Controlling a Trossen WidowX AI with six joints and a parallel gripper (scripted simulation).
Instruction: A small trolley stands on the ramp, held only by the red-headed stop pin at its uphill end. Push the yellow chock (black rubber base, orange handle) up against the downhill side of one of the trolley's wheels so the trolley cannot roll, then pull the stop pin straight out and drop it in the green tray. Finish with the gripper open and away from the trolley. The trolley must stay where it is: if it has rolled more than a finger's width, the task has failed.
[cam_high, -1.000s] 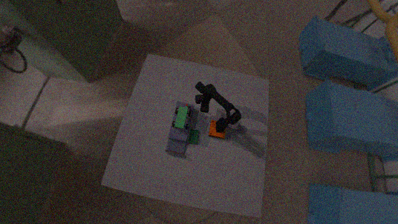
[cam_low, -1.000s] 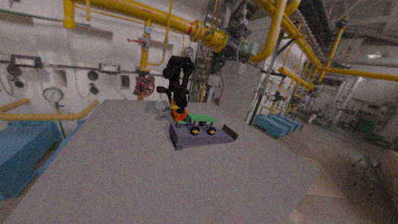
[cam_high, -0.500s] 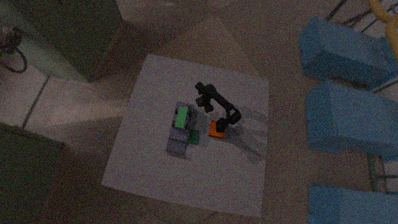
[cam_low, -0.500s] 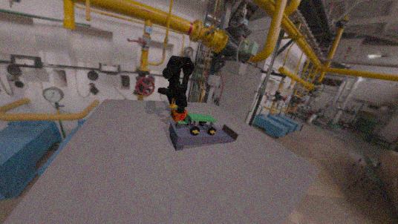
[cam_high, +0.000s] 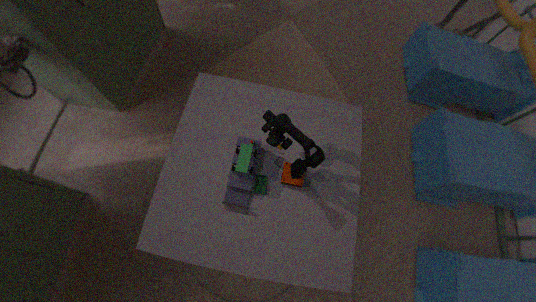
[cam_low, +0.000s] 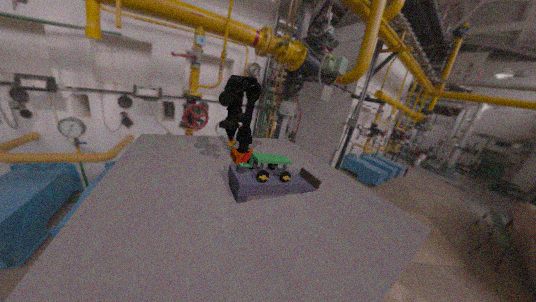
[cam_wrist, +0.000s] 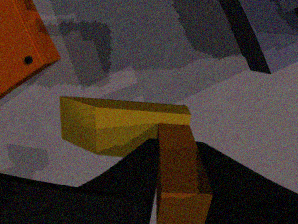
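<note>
Right now my gripper tip is 2 cm past the yellow chock, 1 cm to the right of it and 1 cm above it. The rest, counted from my gripper tip: ramp: 18 cm ahead, 11 cm to the left, 13 cm below; then stop pin: 14 cm ahead, 4 cm below; then trolley: 18 cm ahead, 10 cm to the left, 6 cm below.
</note>
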